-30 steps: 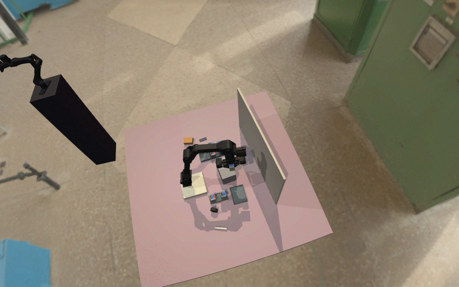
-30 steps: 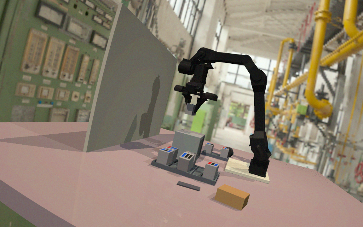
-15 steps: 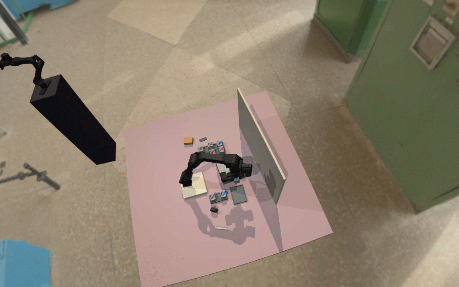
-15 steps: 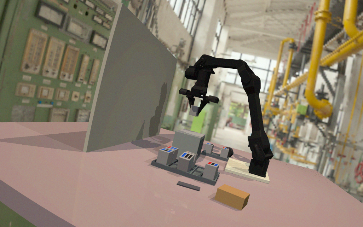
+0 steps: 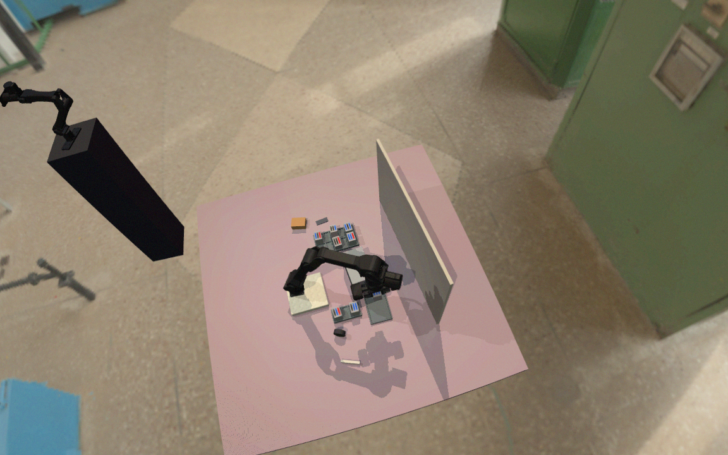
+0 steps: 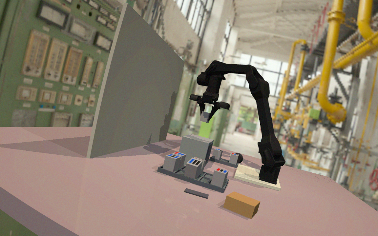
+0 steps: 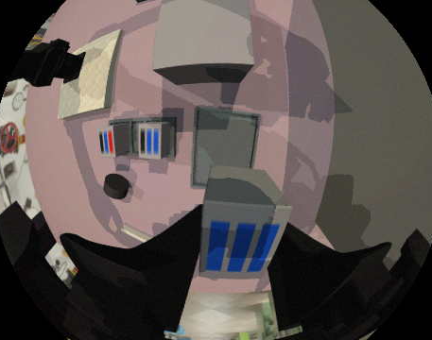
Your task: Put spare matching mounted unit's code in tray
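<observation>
Now: the dark square tray 17 cm below my gripper tip. The rest, counted from my gripper tip: mounted unit (5 cm behind, 19 cm to the left, 12 cm below); then grey wall panel (19 cm ahead, 22 cm to the left, 5 cm above); then rack (14 cm behind, 1 cm to the left, 16 cm below).
</observation>
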